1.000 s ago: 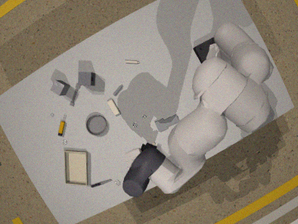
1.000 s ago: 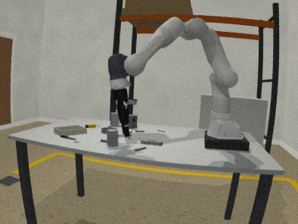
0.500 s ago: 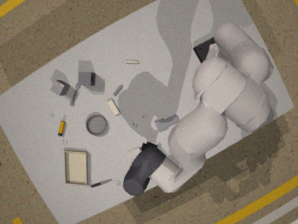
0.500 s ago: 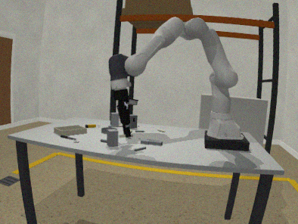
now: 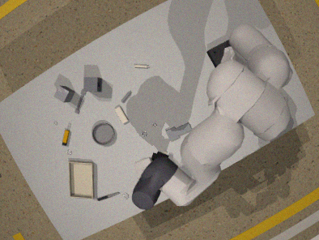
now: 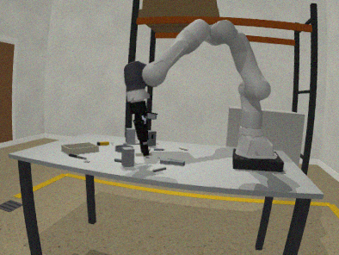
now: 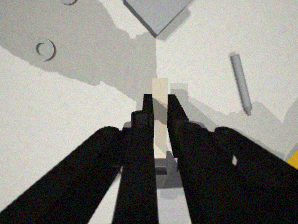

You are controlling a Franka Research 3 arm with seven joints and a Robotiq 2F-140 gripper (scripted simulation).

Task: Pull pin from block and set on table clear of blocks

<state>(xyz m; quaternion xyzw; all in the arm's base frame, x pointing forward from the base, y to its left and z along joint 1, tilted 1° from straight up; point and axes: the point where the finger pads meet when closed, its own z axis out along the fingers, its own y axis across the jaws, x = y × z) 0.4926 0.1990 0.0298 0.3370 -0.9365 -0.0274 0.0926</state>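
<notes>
My gripper is now 6 cm short of the grey block, 5 cm to the right of it and 3 cm above it. From my hand the other things lie so: cream pin 3 cm below; short grey pin 11 cm ahead, 7 cm below, 1 cm to the left; grey rod 9 cm to the left, 8 cm behind, 7 cm below.
</notes>
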